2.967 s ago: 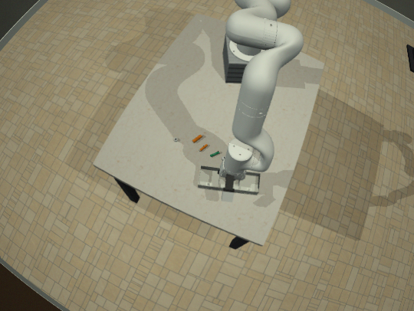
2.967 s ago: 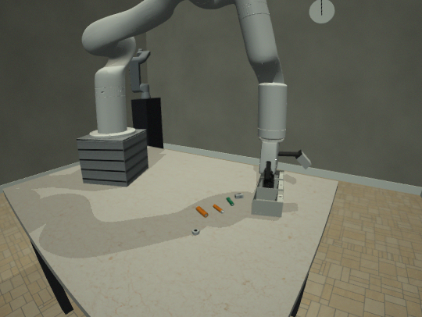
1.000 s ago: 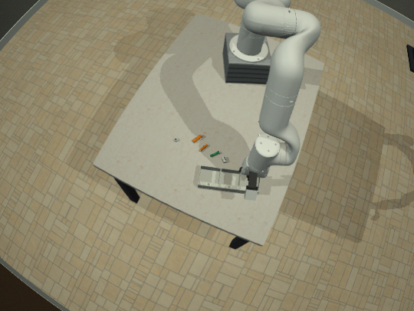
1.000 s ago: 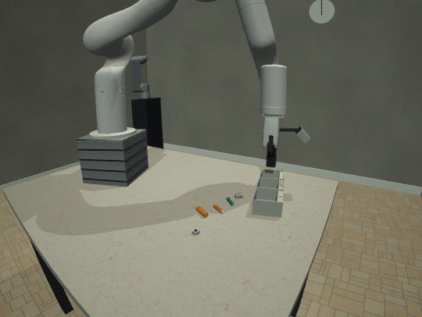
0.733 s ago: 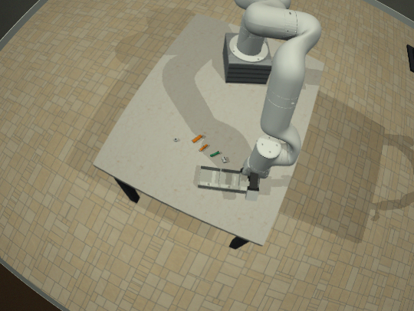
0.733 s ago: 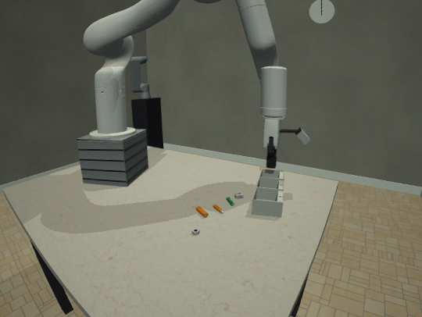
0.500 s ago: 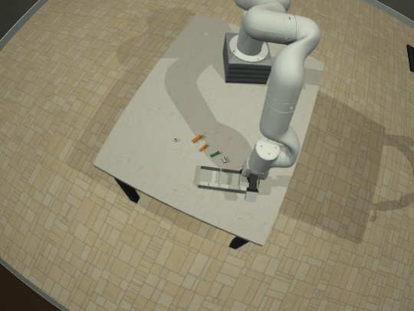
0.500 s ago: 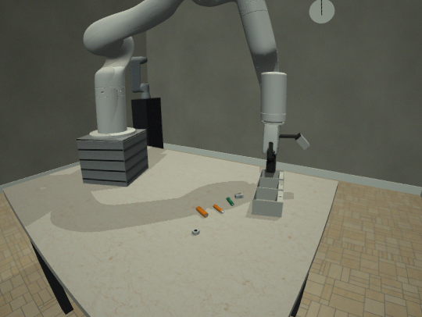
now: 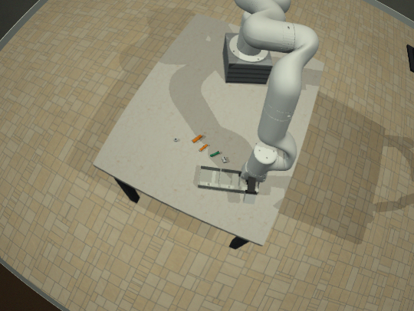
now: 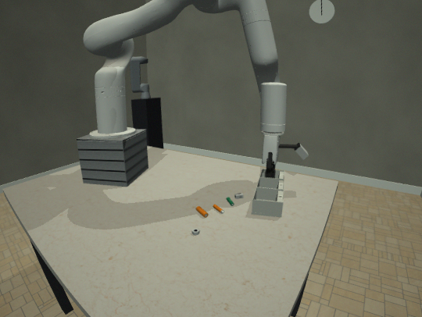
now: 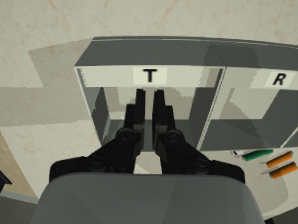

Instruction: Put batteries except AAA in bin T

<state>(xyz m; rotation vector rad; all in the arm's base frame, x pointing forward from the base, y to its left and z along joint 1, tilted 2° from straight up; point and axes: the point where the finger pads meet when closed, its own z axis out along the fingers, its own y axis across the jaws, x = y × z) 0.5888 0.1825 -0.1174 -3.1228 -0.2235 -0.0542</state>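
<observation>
Now: the thick orange battery 120 mm behind my hand, 270 mm to the right of it and 30 mm below it. From my hand the other things lie so: green battery: 80 mm behind, 180 mm to the right, 30 mm below; thin orange battery: 90 mm behind, 230 mm to the right, 30 mm below; grey bin: 20 mm ahead, 80 mm to the right, 20 mm below.
</observation>
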